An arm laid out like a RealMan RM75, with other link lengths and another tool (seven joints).
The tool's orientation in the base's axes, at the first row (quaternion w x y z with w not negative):
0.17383 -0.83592 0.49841 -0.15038
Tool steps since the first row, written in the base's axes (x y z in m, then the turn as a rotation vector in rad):
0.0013 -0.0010 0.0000 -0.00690 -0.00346 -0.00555
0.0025 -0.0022 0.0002 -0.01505 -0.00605 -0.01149
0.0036 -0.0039 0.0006 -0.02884 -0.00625 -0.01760
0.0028 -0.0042 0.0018 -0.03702 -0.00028 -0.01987
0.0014 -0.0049 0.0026 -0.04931 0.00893 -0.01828
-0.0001 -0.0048 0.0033 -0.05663 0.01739 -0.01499
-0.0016 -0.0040 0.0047 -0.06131 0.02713 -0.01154
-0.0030 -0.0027 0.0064 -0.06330 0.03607 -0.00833
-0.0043 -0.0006 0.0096 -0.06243 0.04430 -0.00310
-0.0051 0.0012 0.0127 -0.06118 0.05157 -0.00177
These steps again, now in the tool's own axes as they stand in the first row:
0.0015 -0.0006 0.0004 -0.00053 0.00937 0.00155
0.0031 -0.0011 0.0006 -0.00243 0.01949 0.00303
0.0051 -0.0013 0.0004 -0.00905 0.03304 0.00261
0.0051 -0.0011 -0.0010 -0.01826 0.03779 0.00201
0.0052 -0.0001 -0.0024 -0.03192 0.04261 -0.00334
0.0045 0.0007 -0.0037 -0.04250 0.04313 -0.00820
0.0032 0.0010 -0.0054 -0.05300 0.04095 -0.01190
0.0015 0.0007 -0.0074 -0.06158 0.03714 -0.01436
-0.0007 -0.0006 -0.0105 -0.06806 0.03051 -0.01751
-0.0024 -0.0021 -0.0134 -0.07382 0.02573 -0.01714

